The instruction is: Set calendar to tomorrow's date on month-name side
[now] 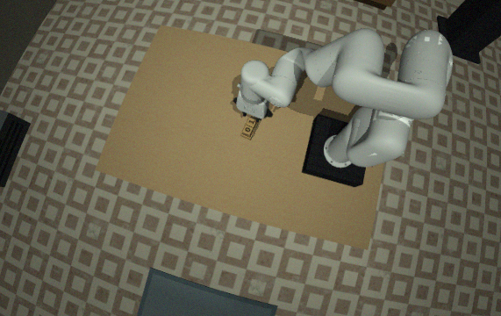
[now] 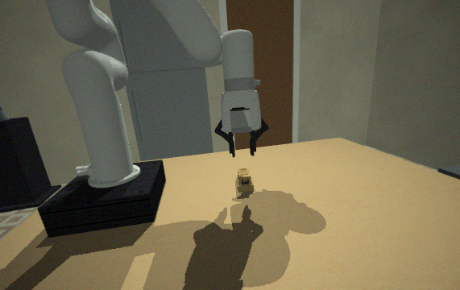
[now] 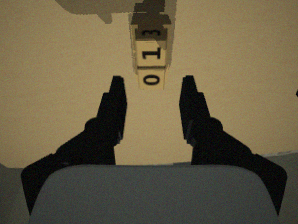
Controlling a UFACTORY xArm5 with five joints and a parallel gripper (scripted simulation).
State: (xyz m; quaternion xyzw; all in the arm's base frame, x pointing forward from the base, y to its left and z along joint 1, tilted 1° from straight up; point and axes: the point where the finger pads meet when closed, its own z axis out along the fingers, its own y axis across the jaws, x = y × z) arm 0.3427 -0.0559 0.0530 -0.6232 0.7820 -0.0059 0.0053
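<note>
The wooden date cube is 90 mm below my hand. From my hand the other things lie so: wooden calendar tray 20 mm to the left, 110 mm below.
</note>
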